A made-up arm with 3 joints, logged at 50 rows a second.
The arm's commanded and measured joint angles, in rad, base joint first. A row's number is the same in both.
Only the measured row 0 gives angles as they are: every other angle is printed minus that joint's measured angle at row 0.
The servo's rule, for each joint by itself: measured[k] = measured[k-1] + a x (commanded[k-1-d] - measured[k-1]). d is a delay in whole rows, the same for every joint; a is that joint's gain. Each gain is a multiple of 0.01, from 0.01 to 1. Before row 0 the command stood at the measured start. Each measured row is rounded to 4 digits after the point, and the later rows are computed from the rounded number. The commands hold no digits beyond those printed.
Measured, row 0:
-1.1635, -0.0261, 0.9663
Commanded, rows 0 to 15:
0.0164, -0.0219, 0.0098
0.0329, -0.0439, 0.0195
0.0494, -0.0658, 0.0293
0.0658, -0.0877, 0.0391
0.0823, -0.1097, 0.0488
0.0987, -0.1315, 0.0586
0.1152, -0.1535, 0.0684
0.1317, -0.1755, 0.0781
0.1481, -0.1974, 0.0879
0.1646, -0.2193, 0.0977
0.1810, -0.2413, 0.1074
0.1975, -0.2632, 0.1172
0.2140, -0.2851, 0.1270
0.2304, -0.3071, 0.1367
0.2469, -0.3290, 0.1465
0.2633, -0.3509, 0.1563
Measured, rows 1 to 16:
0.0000, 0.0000, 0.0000
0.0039, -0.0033, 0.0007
0.0109, -0.0094, 0.0020
0.0201, -0.0179, 0.0039
0.0311, -0.0284, 0.0064
0.0434, -0.0406, 0.0094
0.0567, -0.0542, 0.0128
0.0707, -0.0691, 0.0167
0.0853, -0.0851, 0.0210
0.1004, -0.1019, 0.0257
0.1158, -0.1195, 0.0307
0.1314, -0.1378, 0.0361
0.1473, -0.1566, 0.0418
0.1633, -0.1759, 0.0478
0.1794, -0.1956, 0.0540
0.1956, -0.2156, 0.0605
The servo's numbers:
d 1
a 0.24 0.15 0.07

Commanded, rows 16 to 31:
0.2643, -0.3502, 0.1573
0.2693, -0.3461, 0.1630
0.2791, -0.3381, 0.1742
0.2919, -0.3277, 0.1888
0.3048, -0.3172, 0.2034
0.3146, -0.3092, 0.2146
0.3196, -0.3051, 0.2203
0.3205, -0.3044, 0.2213
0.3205, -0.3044, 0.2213
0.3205, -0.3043, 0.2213
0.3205, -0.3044, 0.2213
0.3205, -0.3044, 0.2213
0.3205, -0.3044, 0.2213
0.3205, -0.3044, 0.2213
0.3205, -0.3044, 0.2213
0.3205, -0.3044, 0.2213
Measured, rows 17 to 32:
0.2118, -0.2359, 0.0672
0.2244, -0.2530, 0.0735
0.2352, -0.2670, 0.0798
0.2457, -0.2777, 0.0864
0.2568, -0.2852, 0.0936
0.2683, -0.2900, 0.1013
0.2794, -0.2929, 0.1092
0.2890, -0.2947, 0.1170
0.2966, -0.2962, 0.1243
0.3023, -0.2974, 0.1311
0.3067, -0.2984, 0.1374
0.3100, -0.2993, 0.1433
0.3125, -0.3001, 0.1488
0.3144, -0.3007, 0.1539
0.3159, -0.3013, 0.1586
0.3170, -0.3018, 0.1630

